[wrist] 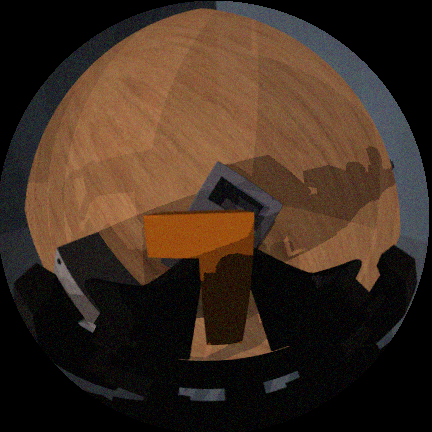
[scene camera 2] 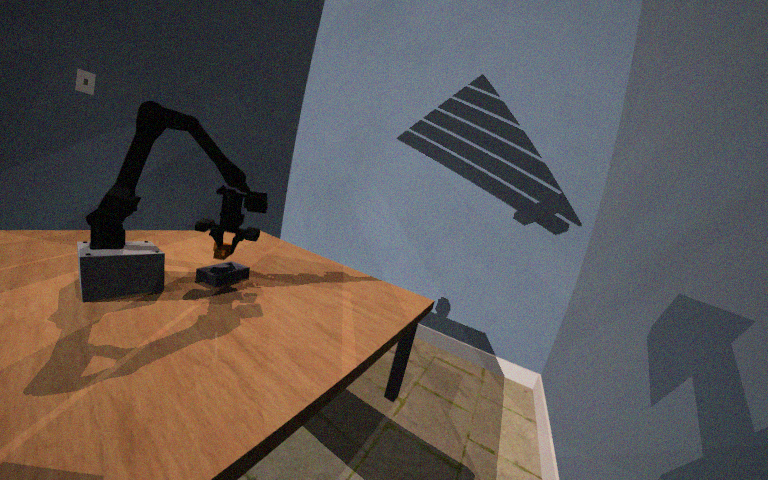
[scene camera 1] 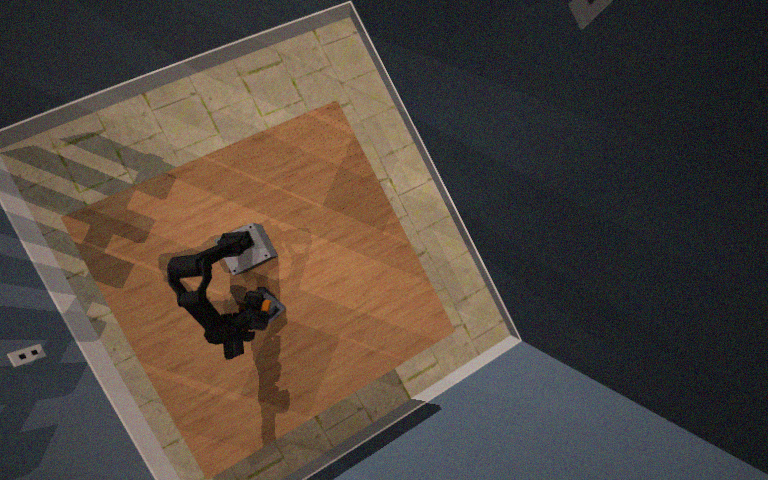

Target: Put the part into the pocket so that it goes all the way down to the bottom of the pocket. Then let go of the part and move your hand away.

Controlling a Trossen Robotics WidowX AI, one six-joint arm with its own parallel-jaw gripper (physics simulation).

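Pixels of known places: gripper, fingertip midpoint: (wrist: 221, 249) (scene camera 1: 261, 309); arm's base at its link origin: (wrist: 70, 305) (scene camera 2: 106, 246) (scene camera 1: 243, 240).
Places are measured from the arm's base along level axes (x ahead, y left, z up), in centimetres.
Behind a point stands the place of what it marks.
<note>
The orange L-shaped part (scene camera 1: 266, 305) @[x 28.3, y -2.5, z 1.1 cm] (scene camera 2: 222, 250) @[x 25.3, y -12.9, z 1.3 cm] (wrist: 200, 235) @[x 29.6, y -3.9, z 1.0 cm] is held between the fingers of my gripper (scene camera 2: 224, 249) @[x 29.3, y -6.2, z -1.8 cm] (wrist: 221, 249) @[x 29.3, y -6.2, z -1.8 cm], which is shut on its stem. In the wrist view its short arm points left. The dark grey block (scene camera 1: 279, 305) @[x 31.3, y -0.9, z -7.0 cm] (scene camera 2: 222, 275) @[x 26.1, y -12.2, z -7.1 cm] (wrist: 218, 171) @[x 33.3, y -1.0, z -6.9 cm] with the pocket stands on the table below. In scene camera 2 the part hangs above the block, with a gap between them. In the wrist view the block looks turned at an angle to the part. The part and fingers hide much of the pocket there.
The arm's grey base box (scene camera 1: 257, 249) @[x 5.6, y 3.3, z -0.2 cm] (scene camera 2: 121, 274) @[x 2.2, y -10.0, z -4.6 cm] stands on the wooden table (scene camera 1: 317, 186) @[x -12.1, y 36.5, z -10.4 cm] (scene camera 2: 169, 418) @[x 2.7, y -53.4, z -10.5 cm] (wrist: 200, 90) @[x 40.6, y 12.3, z -10.5 cm], beside the block. Shadows of the arm fall across the table around the block. The table's edge shows in scene camera 2.
</note>
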